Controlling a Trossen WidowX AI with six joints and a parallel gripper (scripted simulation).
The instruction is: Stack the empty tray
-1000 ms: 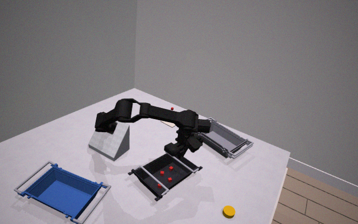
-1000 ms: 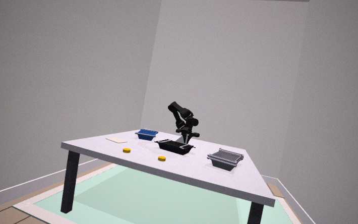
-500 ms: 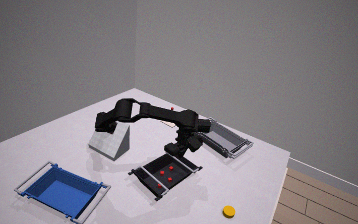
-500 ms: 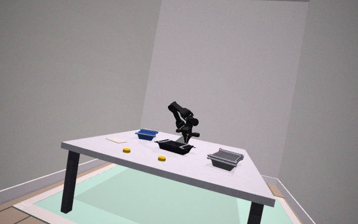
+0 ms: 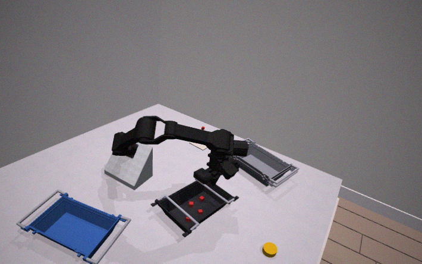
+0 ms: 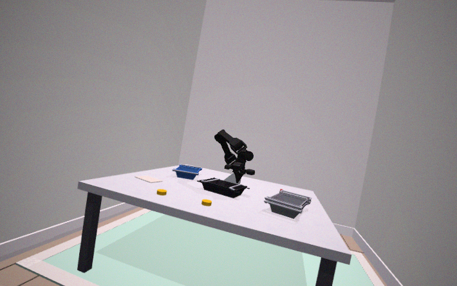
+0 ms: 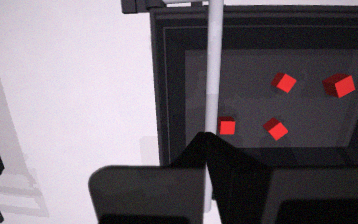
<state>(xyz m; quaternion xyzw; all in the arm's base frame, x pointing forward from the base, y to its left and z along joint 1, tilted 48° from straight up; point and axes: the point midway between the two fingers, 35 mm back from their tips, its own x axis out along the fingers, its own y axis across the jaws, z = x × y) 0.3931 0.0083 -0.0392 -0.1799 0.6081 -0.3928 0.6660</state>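
The blue tray lies 320 mm behind my gripper tip, 410 mm to the right of it and 40 mm below it. Also, from my gripper tip: small red block 450 mm behind, 340 mm to the left, 80 mm below.
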